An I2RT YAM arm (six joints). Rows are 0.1 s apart.
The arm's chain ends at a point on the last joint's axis. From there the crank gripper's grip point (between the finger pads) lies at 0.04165 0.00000 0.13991 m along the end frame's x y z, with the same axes.
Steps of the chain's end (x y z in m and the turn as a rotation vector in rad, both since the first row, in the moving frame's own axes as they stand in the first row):
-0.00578, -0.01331, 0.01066, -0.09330, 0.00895, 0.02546
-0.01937, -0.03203, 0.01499, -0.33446, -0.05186, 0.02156
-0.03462, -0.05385, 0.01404, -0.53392, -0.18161, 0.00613
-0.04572, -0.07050, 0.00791, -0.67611, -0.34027, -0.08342
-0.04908, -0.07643, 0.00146, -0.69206, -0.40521, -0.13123
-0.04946, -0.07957, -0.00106, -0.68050, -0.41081, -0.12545
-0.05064, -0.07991, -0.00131, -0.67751, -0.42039, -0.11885
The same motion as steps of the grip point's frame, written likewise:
-0.00471, 0.00078, 0.00962, -0.09330, 0.00895, 0.02546
-0.02705, 0.01503, 0.00902, -0.33446, -0.05186, 0.02156
-0.05960, 0.01909, -0.00052, -0.53392, -0.18161, 0.00613
-0.08753, 0.01852, -0.01631, -0.67611, -0.34027, -0.08342
-0.09730, 0.01425, -0.02424, -0.69206, -0.40521, -0.13123
-0.09891, 0.00994, -0.02592, -0.68050, -0.41081, -0.12545
-0.10172, 0.00944, -0.02617, -0.67751, -0.42039, -0.11885

